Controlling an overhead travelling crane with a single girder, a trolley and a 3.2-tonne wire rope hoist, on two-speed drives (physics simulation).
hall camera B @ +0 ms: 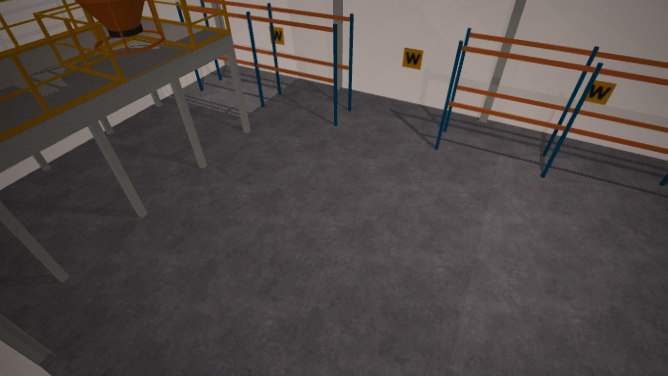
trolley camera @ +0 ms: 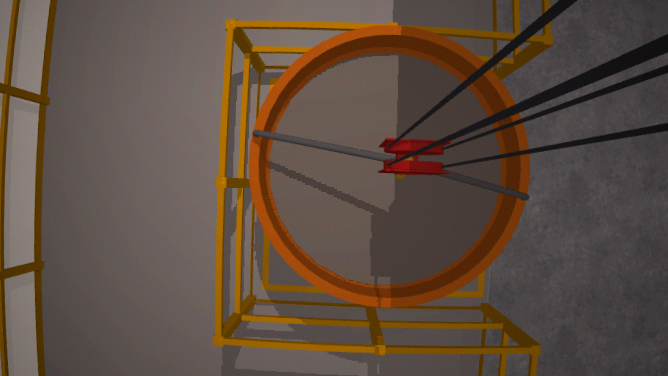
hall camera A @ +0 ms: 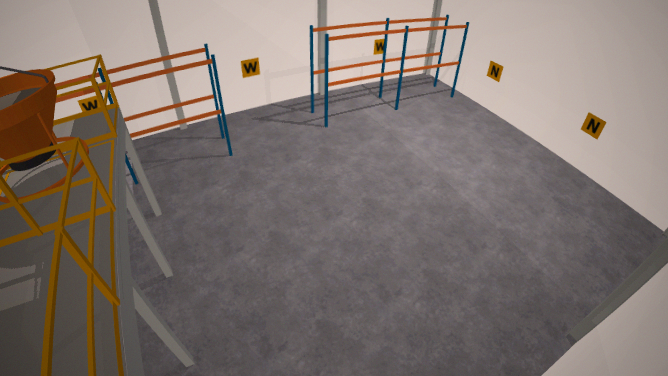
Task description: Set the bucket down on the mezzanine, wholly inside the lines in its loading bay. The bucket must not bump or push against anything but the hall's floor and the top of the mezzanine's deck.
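Observation:
The orange bucket (hall camera A: 25, 120) (hall camera B: 115, 17) (trolley camera: 258, 175) is upright over the loading bay of the mezzanine deck (hall camera A: 22, 320) (hall camera B: 160, 56) (trolley camera: 135, 200). Its base ring is at or just above the deck; I cannot tell whether it touches. The bay's yellow lines (trolley camera: 266, 260) show at the lower left and lower right of the rim in the trolley view; the rim hides the rest and the base ring. My red hook block (trolley camera: 414, 159) is above the bucket's middle, with the grey bail running beneath it. The hook itself is mostly hidden and appears to hold the bail.
Yellow railings (hall camera A: 90, 266) (hall camera B: 111, 55) (trolley camera: 220, 250) surround the bay on three sides in the trolley view, close to the rim. The deck's open edge is at the right there. Blue and orange racks (hall camera A: 326, 80) (hall camera B: 335, 75) stand along the W wall.

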